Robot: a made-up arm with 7 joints. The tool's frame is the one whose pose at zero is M.
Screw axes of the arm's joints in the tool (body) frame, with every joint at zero. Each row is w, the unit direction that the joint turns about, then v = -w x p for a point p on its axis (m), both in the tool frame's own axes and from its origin. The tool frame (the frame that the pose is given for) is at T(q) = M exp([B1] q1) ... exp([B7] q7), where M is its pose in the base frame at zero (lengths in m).
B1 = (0, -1, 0, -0.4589, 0.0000, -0.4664)
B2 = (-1, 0, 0, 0.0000, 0.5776, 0.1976)
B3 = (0, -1, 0, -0.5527, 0.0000, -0.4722)
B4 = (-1, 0, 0, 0.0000, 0.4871, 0.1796)
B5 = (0, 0, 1, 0.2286, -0.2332, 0.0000)
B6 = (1, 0, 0, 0.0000, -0.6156, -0.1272)
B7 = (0, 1, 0, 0.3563, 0.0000, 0.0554)
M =
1 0 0 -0.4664
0 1 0 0.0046
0 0 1 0.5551
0 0 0 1
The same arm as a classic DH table. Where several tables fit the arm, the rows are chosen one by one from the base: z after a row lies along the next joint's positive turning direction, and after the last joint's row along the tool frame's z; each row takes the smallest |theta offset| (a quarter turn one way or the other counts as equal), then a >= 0, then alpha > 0; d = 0 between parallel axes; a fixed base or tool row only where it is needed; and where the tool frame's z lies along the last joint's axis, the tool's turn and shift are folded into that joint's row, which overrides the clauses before.
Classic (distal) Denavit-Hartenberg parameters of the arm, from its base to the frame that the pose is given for. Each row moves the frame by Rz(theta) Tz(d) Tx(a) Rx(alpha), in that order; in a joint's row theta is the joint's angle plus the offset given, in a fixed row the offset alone. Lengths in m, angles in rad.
base (fixed): a 0; alpha 1.5708; d 0.0962; theta_offset 0
joint 1: a 0.1187; alpha 1.5708; d -0.2022; theta_offset -1.5708
joint 2: a -0.0249; alpha -1.5708; d -0.0058; theta_offset 0
joint 3: a -0.0656; alpha 1.5708; d 0.018; theta_offset 0
joint 4: a 0.049; alpha 1.5708; d 0.239; theta_offset -1.5708
joint 5: a -0.1014; alpha 1.5708; d -0.1285; theta_offset 0
joint 6: a 0.2593; alpha 1.5708; d -0.1778; theta_offset 1.5708
joint 7: a 0.0554; alpha -1.5708; d -0.1272; theta_offset -1.5708
tool (fixed): a 0; alpha 0; d 0.3563; theta_offset 3.1416

